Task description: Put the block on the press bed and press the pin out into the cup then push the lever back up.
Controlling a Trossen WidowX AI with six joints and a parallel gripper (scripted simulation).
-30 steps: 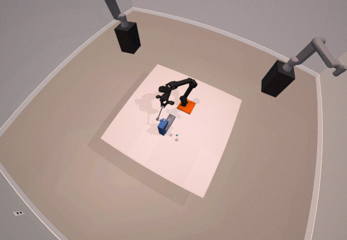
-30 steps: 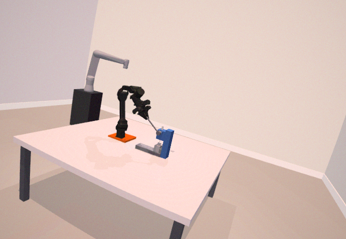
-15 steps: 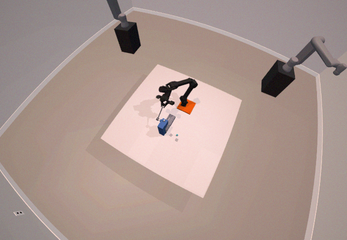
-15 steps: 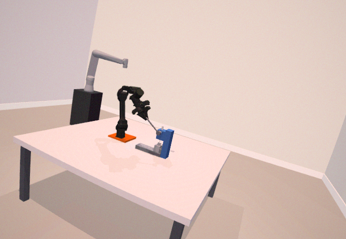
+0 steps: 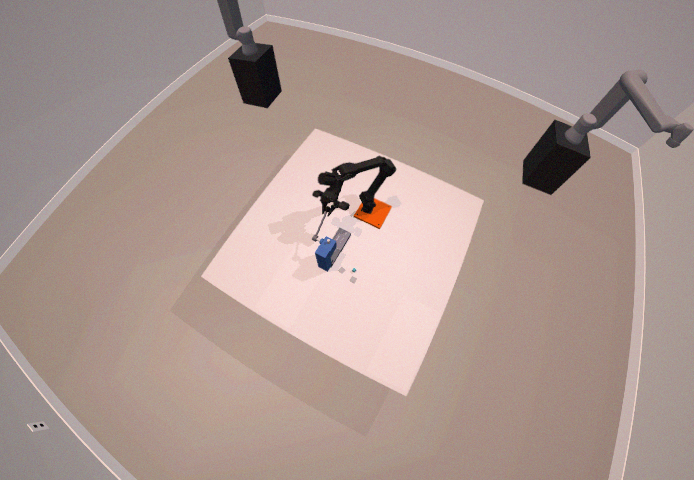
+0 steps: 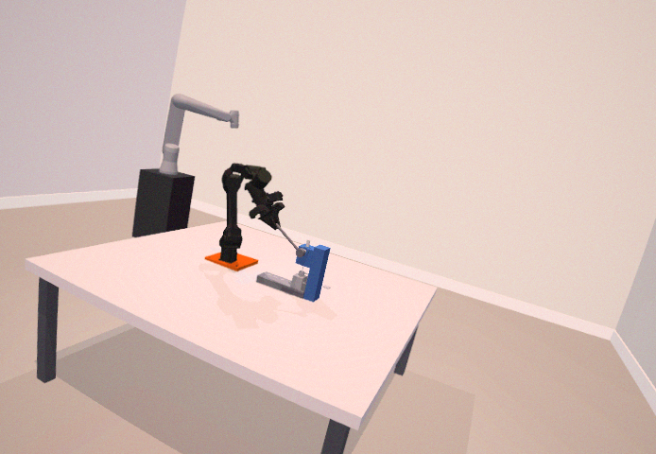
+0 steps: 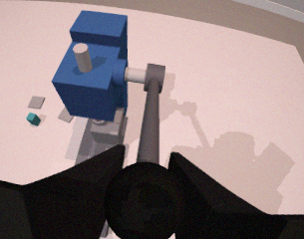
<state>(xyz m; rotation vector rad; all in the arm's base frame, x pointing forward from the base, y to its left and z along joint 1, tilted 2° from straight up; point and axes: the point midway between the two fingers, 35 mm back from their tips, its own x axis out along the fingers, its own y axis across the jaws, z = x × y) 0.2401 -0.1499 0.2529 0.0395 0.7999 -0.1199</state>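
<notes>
The lever lies 40 mm ahead of my gripper tip, 10 mm to the left of it and 20 mm below it. Round my gripper tip: pale pin: 110 mm ahead, 60 mm to the left, 190 mm below.
</notes>
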